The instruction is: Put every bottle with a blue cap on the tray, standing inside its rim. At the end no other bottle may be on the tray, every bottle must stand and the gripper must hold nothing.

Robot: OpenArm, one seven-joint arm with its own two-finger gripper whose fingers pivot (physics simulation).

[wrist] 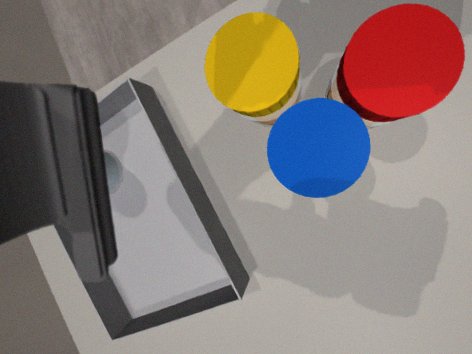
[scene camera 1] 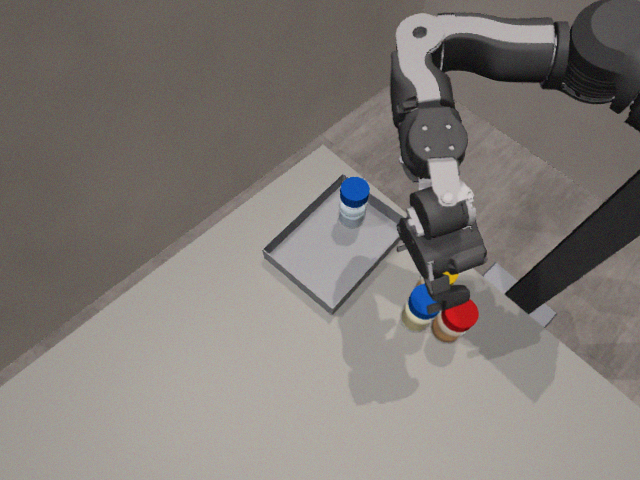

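A blue-capped bottle (scene camera 1: 354, 192) stands on the tray (scene camera 1: 298, 283) (wrist: 192, 187), inside its rim near the back corner; part of its clear base shows beside the finger in the wrist view. A second blue-capped bottle (scene camera 1: 421, 301) (wrist: 319, 147) with a cream body stands on the table right of the tray. Close beside it stand a red-capped bottle (scene camera 1: 461, 314) (wrist: 405, 60) and a yellow-capped bottle (scene camera 1: 451, 277) (wrist: 252, 62), which the gripper mostly hides in the scene view. My gripper (scene camera 1: 439, 298) is open and empty above this group, partly covering the second blue cap.
The table's edge (scene camera 1: 573, 356) runs close behind the three grouped bottles. A dark post (scene camera 1: 573, 248) rises beyond that edge. The arm reaches in from the upper right, past the tray's right corner.
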